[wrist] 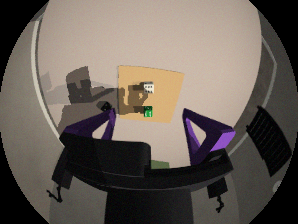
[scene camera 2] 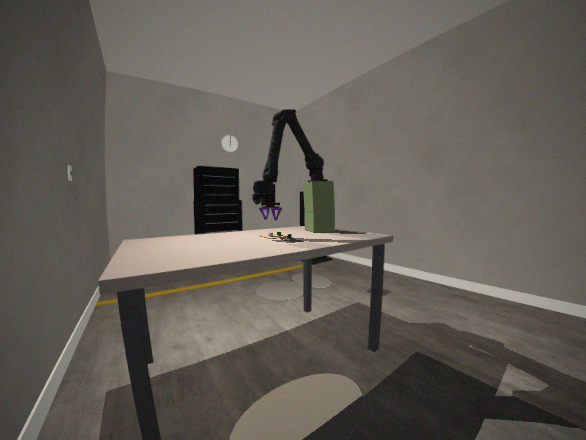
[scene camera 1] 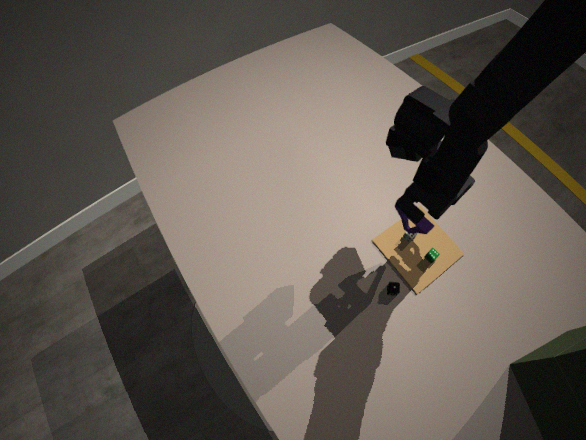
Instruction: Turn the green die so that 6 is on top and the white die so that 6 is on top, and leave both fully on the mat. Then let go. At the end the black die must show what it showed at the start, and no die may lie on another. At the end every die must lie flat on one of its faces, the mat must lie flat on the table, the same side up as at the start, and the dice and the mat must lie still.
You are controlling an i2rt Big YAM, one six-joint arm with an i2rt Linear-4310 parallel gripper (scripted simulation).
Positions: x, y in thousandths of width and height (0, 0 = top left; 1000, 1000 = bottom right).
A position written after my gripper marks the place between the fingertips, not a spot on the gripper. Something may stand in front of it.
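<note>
From scene camera 1 I can see a tan mat (scene camera 1: 695, 588) and my gripper (scene camera 1: 723, 488). Then the wrist view gives me the mat as well (wrist: 562, 377), along with the gripper (wrist: 502, 498).
</note>
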